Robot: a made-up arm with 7 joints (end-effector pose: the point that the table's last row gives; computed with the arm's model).
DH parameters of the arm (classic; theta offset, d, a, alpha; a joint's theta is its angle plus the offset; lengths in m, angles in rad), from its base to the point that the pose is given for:
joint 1: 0 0.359 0 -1.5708
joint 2: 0 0 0 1.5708
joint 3: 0 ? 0.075 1.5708
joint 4: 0 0 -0.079 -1.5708
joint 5: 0 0.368 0 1.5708
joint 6: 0 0 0.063 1.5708
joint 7: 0 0 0 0
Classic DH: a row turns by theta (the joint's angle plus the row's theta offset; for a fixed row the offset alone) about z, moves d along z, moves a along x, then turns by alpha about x.
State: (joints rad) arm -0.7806 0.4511 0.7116 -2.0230 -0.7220 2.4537 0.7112
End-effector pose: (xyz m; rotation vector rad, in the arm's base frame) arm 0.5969 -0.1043 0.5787 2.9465 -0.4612 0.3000
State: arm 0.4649 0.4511 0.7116 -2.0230 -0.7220 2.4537 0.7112
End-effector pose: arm 0.2896 0.5323 0.5787 2.7827 1.4047 0.3867
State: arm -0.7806 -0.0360 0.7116 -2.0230 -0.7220 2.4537 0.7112
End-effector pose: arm 0.4828 0.0088 0.7860 2.5641 -0.4013 0.8089
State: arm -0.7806 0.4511 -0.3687 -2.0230 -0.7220 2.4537 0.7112
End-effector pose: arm 0.3258 -0.5303 0.5268 2.0669 -1.4902 -0.2081
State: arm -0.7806 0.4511 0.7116 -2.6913 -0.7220 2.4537 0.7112
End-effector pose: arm 0.3935 -0.0277 0.4052 2.9328 -0.1045 -0.6344
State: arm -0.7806 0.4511 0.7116 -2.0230 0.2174 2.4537 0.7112
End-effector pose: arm 0.5996 -0.1480 0.5739 -2.3736 1.3089 0.1008
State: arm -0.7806 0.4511 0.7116 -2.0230 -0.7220 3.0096 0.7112
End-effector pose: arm 0.5825 -0.1024 0.6101 -2.8058 0.3443 -0.9822
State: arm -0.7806 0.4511 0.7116 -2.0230 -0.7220 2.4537 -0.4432
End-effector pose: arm 0.5969 -0.1043 0.5787 2.6535 1.1911 0.1300
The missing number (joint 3, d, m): 0.489
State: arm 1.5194 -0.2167 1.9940 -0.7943 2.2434 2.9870 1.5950
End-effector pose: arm -0.3209 -0.2355 1.1047 0.9905 0.2043 -1.9438
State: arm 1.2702 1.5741 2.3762 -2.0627 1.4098 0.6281 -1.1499
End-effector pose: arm -0.1664 0.4299 0.7283 1.9725 0.7090 1.7073
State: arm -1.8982 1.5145 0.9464 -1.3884 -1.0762 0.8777 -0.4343
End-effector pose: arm 0.1386 -0.7226 0.0889 -1.9739 0.1352 1.1187
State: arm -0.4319 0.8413 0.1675 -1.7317 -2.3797 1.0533 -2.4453
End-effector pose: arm 0.6854 -0.2459 0.3301 0.1407 -1.2003 2.7444
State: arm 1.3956 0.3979 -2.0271 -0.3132 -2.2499 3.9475 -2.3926
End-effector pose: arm 0.1763 0.2651 1.1169 -1.3996 0.2360 -1.9399
